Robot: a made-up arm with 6 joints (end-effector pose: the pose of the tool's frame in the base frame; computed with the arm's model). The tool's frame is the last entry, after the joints. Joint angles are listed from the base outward.
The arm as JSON. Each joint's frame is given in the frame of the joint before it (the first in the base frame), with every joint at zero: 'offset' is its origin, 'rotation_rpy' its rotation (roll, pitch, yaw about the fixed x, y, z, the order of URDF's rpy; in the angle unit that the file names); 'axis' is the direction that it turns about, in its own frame. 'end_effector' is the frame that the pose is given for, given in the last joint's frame.
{
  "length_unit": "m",
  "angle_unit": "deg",
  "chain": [
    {
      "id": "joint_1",
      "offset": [
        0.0,
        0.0,
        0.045
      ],
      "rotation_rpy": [
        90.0,
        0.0,
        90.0
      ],
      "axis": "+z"
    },
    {
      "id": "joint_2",
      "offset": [
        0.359,
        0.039,
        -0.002
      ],
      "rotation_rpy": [
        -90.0,
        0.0,
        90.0
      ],
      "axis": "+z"
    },
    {
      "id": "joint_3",
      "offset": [
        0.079,
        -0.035,
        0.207
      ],
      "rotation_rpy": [
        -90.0,
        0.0,
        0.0
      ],
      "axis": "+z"
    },
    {
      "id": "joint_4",
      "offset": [
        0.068,
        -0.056,
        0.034
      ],
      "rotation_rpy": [
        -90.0,
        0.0,
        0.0
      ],
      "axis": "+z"
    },
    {
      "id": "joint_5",
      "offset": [
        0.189,
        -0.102,
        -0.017
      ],
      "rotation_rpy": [
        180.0,
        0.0,
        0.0
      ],
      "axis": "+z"
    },
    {
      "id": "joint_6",
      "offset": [
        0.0,
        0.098,
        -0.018
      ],
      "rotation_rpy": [
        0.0,
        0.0,
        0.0
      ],
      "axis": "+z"
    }
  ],
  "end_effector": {
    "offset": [
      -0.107,
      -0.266,
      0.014
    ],
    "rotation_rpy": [
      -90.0,
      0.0,
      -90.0
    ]
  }
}
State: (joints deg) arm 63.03 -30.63 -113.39 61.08 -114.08 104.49
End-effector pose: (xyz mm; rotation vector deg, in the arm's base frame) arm 185.6 129.5 210.7 -143.07 -35.69 -78.28
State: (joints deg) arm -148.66 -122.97 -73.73 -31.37 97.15 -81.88
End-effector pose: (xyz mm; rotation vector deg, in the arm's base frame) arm -14.2 6.2 185.0 -93.54 -69.92 -100.88
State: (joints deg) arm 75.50 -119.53 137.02 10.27 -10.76 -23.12
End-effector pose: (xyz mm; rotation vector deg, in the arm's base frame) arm 99.0 30.6 278.1 -76.53 -8.56 93.42
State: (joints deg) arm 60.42 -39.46 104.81 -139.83 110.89 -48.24
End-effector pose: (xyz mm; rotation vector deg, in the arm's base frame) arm -130.4 -246.4 321.5 -66.30 143.93 -47.27
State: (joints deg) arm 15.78 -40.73 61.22 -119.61 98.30 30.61
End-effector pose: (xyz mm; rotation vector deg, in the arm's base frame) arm -169.6 -161.4 208.0 -59.37 134.60 -27.49
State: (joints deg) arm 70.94 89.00 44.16 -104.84 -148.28 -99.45
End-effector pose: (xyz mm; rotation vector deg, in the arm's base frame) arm -75.6 451.5 -66.5 82.23 72.15 -4.24
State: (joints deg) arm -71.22 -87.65 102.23 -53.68 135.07 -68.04
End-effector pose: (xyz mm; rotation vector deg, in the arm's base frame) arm 54.0 367.7 -414.7 -25.95 39.08 95.30
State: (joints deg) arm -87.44 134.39 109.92 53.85 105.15 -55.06
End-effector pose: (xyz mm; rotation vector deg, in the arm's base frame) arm -293.2 170.8 -180.6 66.65 160.08 33.97
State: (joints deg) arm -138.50 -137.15 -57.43 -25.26 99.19 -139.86
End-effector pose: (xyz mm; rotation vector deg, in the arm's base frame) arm -91.3 -142.5 -42.6 -17.05 -13.83 -144.34
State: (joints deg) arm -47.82 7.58 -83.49 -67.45 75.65 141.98
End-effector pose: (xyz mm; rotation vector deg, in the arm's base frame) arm -165.9 290.5 -284.9 25.59 69.09 29.03
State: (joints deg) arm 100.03 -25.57 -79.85 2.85 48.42 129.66
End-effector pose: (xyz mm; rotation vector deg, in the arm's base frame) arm -348.3 -244.7 -176.8 12.58 1.28 -154.33
